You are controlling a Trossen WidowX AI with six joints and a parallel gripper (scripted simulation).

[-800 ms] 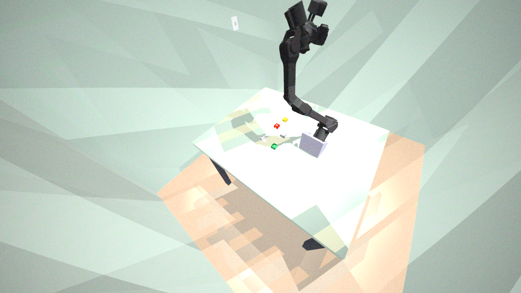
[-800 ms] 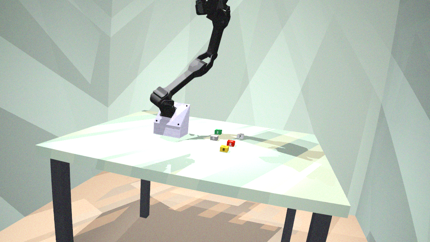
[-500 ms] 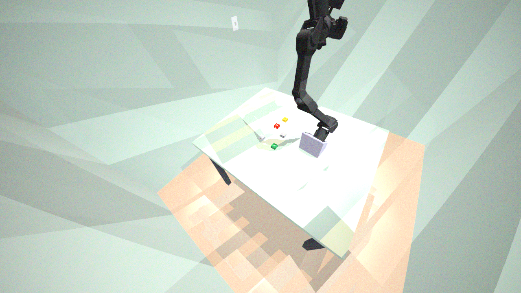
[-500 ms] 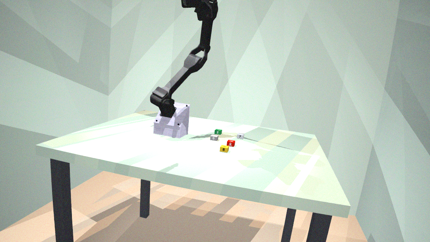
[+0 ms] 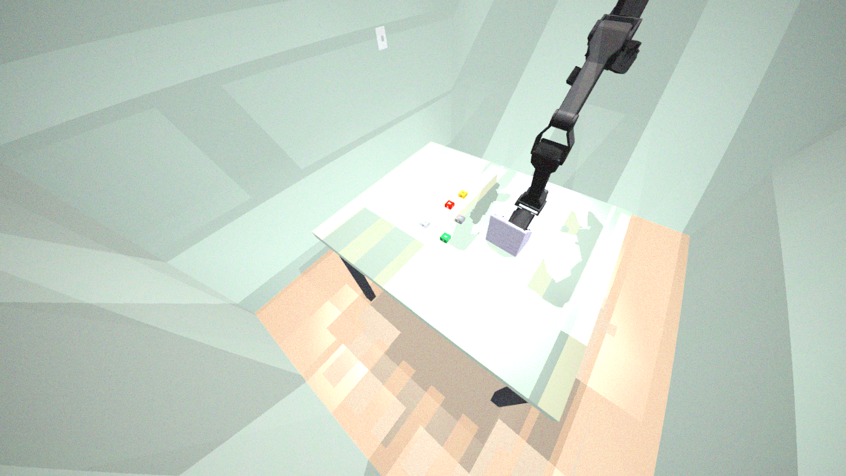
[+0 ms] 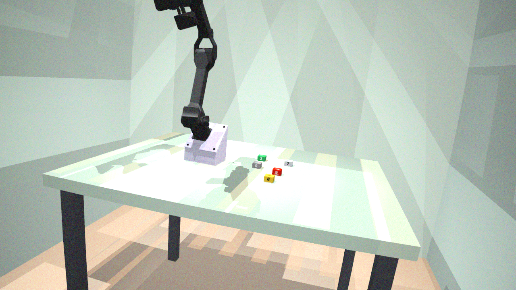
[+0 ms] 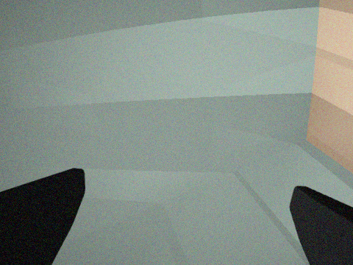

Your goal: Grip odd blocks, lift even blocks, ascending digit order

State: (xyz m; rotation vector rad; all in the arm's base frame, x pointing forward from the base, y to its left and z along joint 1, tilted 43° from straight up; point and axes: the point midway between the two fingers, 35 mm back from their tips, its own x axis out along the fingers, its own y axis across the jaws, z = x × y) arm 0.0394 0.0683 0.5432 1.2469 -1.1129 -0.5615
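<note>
The grey block marked 0 lies 17 cm ahead of my gripper tip, 39 cm to the left of it and 53 cm below it. From my gripper tip the other things lie so: red block: 26 cm ahead, 35 cm to the left, 53 cm below; yellow block: 26 cm ahead, 25 cm to the left, 53 cm below; green block: 15 cm ahead, 51 cm to the left, 53 cm below.
</note>
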